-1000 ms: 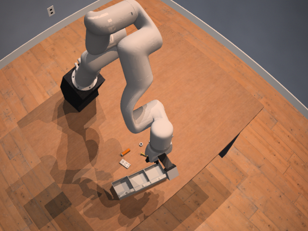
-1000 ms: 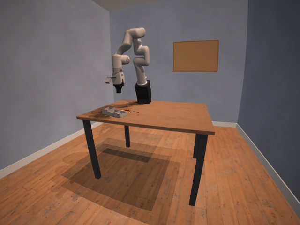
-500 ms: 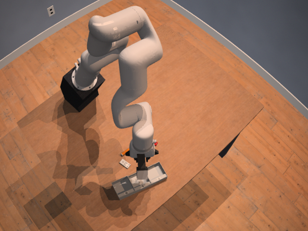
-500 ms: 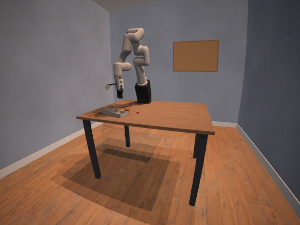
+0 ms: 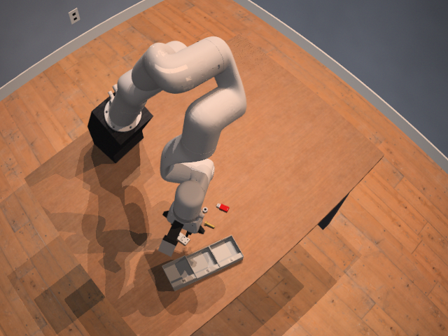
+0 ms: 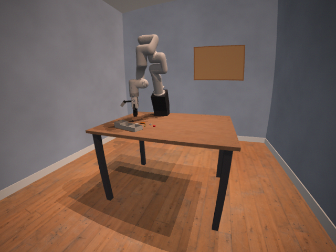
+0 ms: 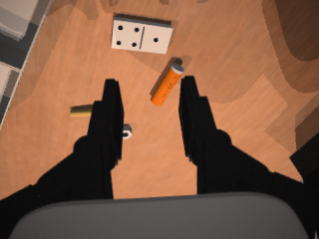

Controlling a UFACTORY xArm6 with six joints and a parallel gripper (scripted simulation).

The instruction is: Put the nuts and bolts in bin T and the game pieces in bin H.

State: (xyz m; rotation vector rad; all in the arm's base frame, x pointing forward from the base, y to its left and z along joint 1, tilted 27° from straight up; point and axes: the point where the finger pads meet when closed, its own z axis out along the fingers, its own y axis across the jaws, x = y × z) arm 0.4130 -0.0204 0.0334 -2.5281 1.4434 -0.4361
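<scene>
Right now the white domino is 90 mm below my hand. From my hand the other things lie so: orange cylinder (50 mm behind, 30 mm to the left, 90 mm below); grey bin tray (110 mm ahead, 80 mm below); brass bolt (100 mm to the left, 90 mm below).
</scene>
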